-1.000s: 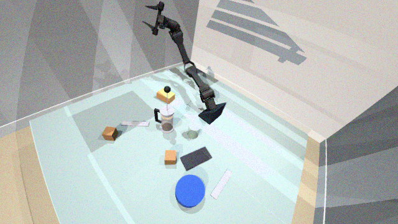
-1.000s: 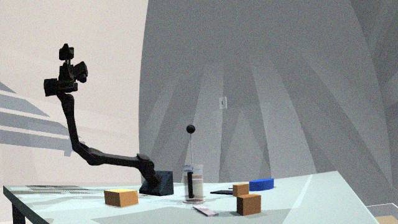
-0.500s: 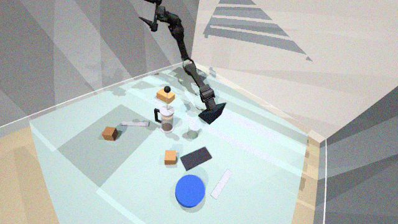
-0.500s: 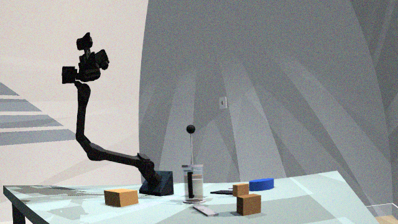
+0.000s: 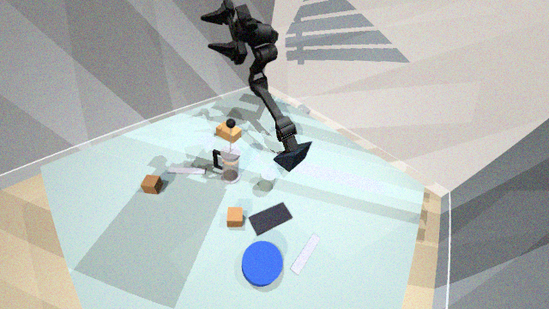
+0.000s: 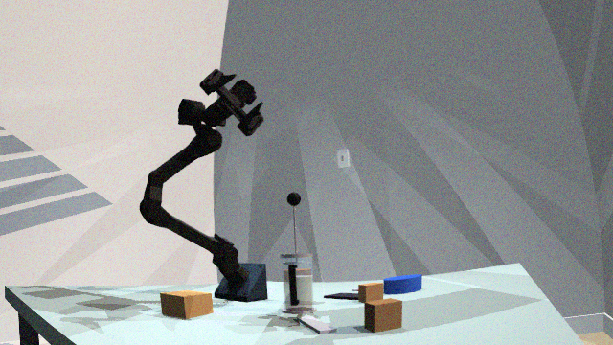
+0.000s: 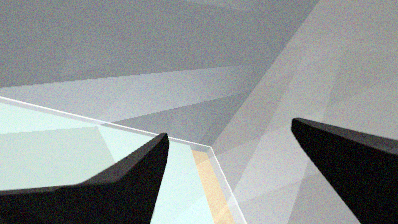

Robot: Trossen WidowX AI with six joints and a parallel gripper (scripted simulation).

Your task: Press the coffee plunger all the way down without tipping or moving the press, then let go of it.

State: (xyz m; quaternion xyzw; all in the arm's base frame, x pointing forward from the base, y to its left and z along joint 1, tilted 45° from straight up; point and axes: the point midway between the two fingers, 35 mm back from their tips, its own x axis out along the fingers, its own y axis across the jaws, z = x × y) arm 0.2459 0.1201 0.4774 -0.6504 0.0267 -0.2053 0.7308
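My gripper tip is 30 mm short of the coffee press, 130 mm to the right of it and 370 mm above it. Also, from my gripper tip: dark slab (60 mm ahead, 390 mm to the left, 500 mm below); blue disc (200 mm ahead, 460 mm to the left, 480 mm below); grey cup (40 mm behind, 280 mm to the left, 460 mm below).
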